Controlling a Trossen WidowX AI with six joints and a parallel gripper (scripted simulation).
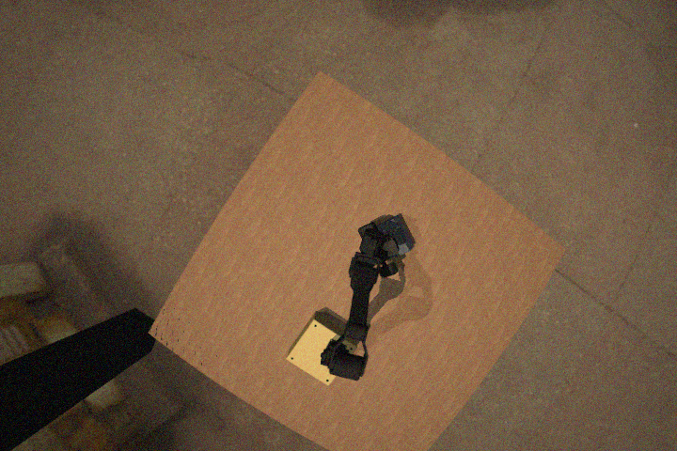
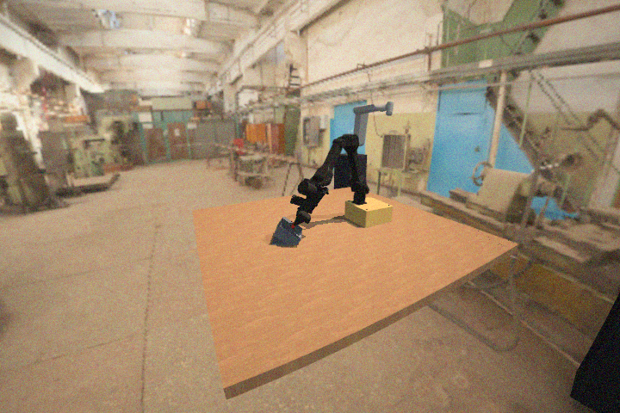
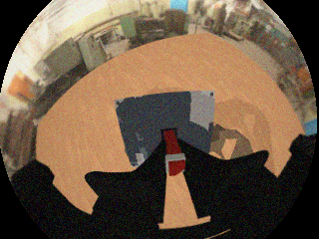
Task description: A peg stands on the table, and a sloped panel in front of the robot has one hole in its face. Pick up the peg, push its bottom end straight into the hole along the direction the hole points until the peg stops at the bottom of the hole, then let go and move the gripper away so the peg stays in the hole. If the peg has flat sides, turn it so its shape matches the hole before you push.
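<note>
Now: the sloped panel 3 cm below my gripper tip, 2 cm ahead of it and 1 cm to the right of it. The rest, counted from my gripper tip: red peg 1 cm to the left, 1 cm behind, 1 cm above.
</note>
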